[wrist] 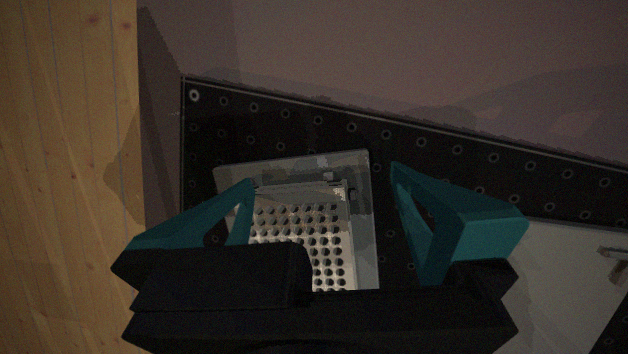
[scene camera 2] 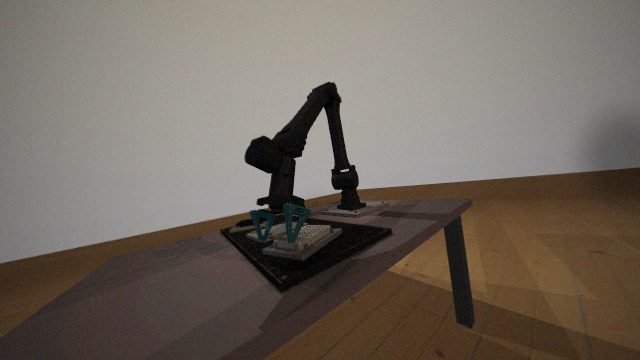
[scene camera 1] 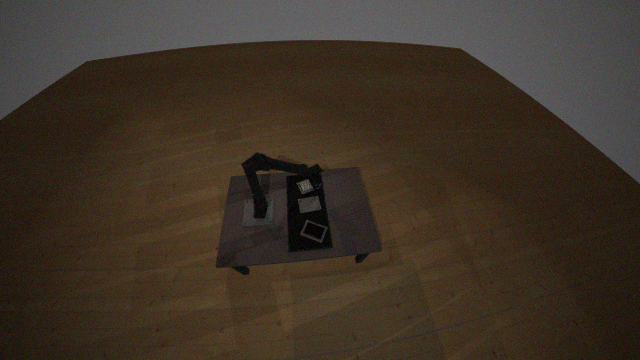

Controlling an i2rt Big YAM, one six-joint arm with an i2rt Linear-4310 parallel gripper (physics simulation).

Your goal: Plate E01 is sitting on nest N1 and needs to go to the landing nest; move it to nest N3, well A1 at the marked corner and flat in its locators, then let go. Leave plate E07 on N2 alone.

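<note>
A pale multi-well plate, taken as E01, sits on a grey nest at one end of the black board. Its label and marked corner cannot be read. My gripper is open and empty, low at this plate. In the wrist view its left finger overlaps the plate's left edge; the right finger stands beyond the nest's right edge. A flat grey nest with corner locators lies in the middle. A third nest, angled, shows a dark centre. I cannot tell which is N2 or N3, nor identify E07.
The black perforated board lies on the table. The arm's base plate is beside the board. The table's edge runs close to the plate's end of the board.
</note>
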